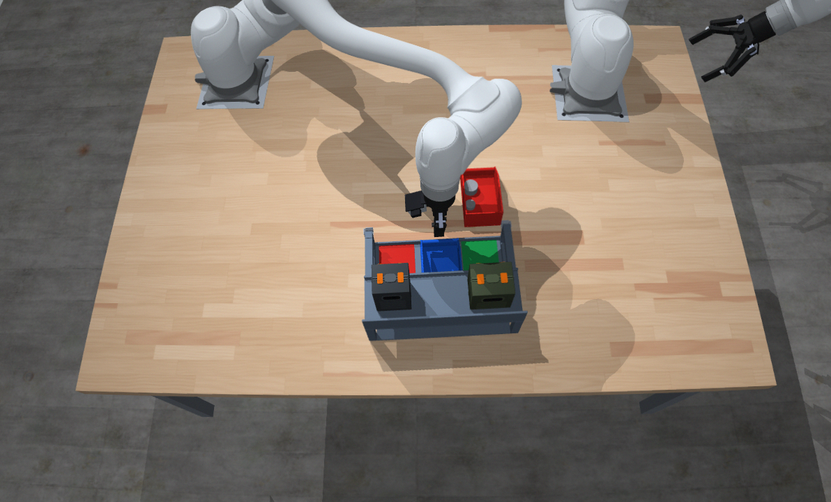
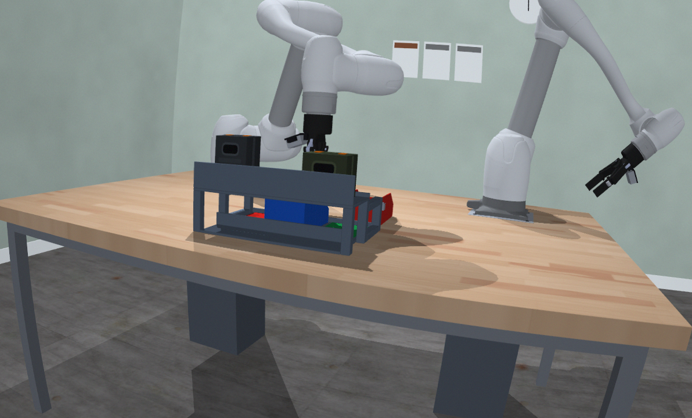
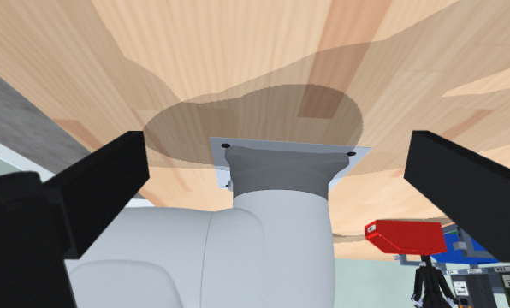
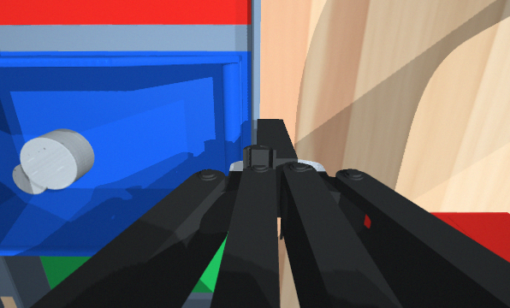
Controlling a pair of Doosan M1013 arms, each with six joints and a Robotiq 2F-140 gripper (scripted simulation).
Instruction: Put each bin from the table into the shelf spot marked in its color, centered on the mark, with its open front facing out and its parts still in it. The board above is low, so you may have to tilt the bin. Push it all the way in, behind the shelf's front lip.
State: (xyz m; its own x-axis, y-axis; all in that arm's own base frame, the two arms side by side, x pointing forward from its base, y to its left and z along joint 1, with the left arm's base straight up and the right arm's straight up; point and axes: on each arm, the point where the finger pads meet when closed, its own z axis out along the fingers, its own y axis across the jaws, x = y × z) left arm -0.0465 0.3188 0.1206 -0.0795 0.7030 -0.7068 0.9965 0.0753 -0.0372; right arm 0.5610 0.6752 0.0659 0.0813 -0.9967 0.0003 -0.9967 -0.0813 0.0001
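The red bin lies 13 cm behind my right hand, 11 cm to the left of it and 3 cm below it. The rest, counted from my right hand: blue bin: 10 cm ahead, 1 cm to the left, 2 cm below; then grey shelf: 13 cm ahead, 1 cm to the left.
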